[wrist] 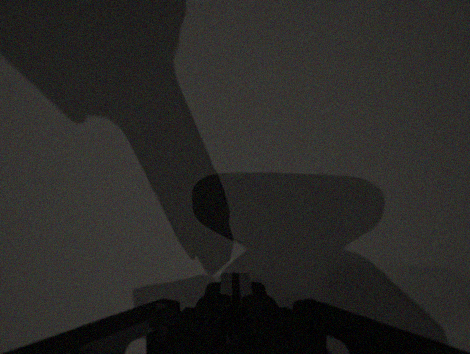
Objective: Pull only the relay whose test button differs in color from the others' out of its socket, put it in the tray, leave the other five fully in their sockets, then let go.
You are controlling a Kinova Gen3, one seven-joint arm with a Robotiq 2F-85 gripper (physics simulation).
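Places are measured from the arm's base along level axes (x right, y down, z ahead), in centimetres.
Where they show: gripper, fingertip midpoint: (pixel 235 292).
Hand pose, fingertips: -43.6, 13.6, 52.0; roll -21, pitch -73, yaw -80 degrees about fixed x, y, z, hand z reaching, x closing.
After its pixels a point has its place, as x, y, z.
My gripper (pixel 235 292) @(-43.6, 13.6, 52.0) shows at the bottom middle of the wrist view, dark against a dim grey surface. Its two fingertips are together; it is shut and nothing shows between them. The relays, their sockets and the tray do not show in this view. How high the fingertips are above the surface is hard to tell in the dim light.
A plain grey surface (pixel 325 100) @(-53.1, 14.3, 57.8) fills the background. Dark shadows of the arm and gripper fall across it, one from the upper left down to the fingertips, another broad one right of the middle.
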